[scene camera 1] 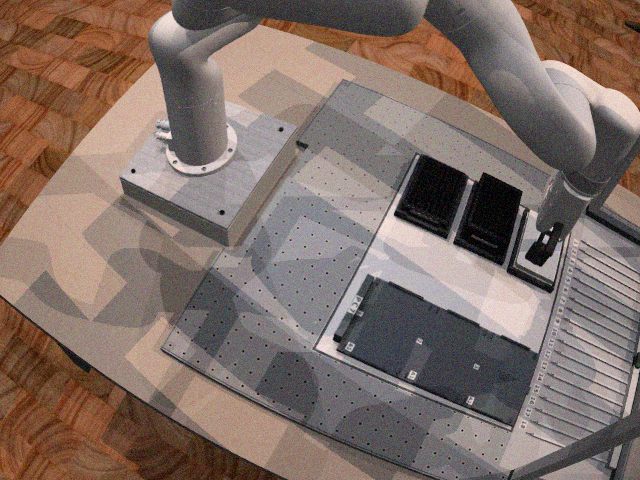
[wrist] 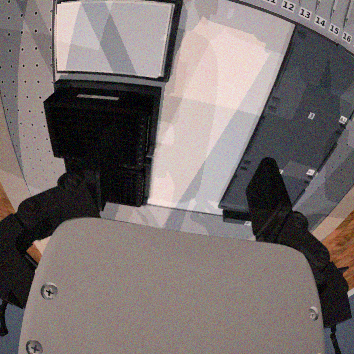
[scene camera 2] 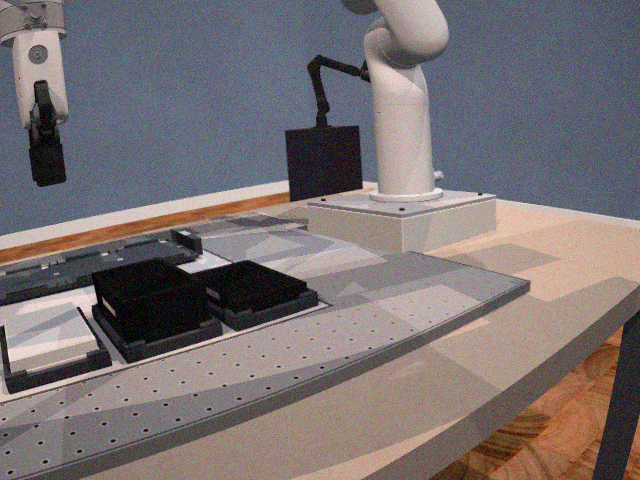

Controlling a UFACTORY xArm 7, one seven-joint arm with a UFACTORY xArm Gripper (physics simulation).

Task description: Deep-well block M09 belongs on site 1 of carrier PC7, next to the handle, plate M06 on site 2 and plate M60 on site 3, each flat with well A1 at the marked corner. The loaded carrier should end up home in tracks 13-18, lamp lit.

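Seen in the pictures: gripper, between the fingertips: (scene camera 1: 539, 237) (wrist: 189, 159) (scene camera 2: 48, 181); arm's base, origin of its link: (scene camera 1: 201, 147) (scene camera 2: 406, 196).
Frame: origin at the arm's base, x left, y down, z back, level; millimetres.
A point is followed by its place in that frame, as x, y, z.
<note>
A tall black block (scene camera 1: 488, 206) {44, -2, -493} (scene camera 2: 149, 299) {103, -6, -530} (wrist: 100, 127) {32, -6, -516}, by height the deep-well block, stands in a dark holder between a lower black plate (scene camera 1: 434, 191) {56, 20, -395} (scene camera 2: 253, 284) {87, 19, -401} (wrist: 131, 185) {15, 19, -398} and a white plate (scene camera 1: 545, 273) {-38, 19, -626} (scene camera 2: 49, 330) {31, 19, -613} (wrist: 112, 40) {13, 19, -610}, each in its own holder. Their names are not readable. Carrier PC7 (scene camera 1: 439, 330) {-185, 34, -453} (scene camera 2: 124, 253) {-240, 34, -405} (wrist: 305, 90) {-211, 34, -560} lies with bare sites on the white panel, its handle (scene camera 1: 354, 310) {-198, 15, -318} (scene camera 2: 186, 241) {-170, 24, -327} at the robot-base end. My gripper (scene camera 1: 540, 253) {-69, -111, -559} (scene camera 2: 48, 170) {-69, -111, -559} (wrist: 189, 159) {-69, -111, -559} is open and empty, high above the work area. No lamp is discernible.
Numbered tracks (scene camera 1: 594, 310) {-67, 42, -755} run beyond the carrier's far end. The robot's base block (scene camera 1: 206, 180) {-61, 1, -37} (scene camera 2: 403, 222) {92, 6, -140} stands on the table. A grey bar (scene camera 1: 578, 444) {-396, -179, -631} crosses the lower right corner in scene camera 1. A dark box (scene camera 2: 324, 162) with a jointed black arm stands behind the table.
</note>
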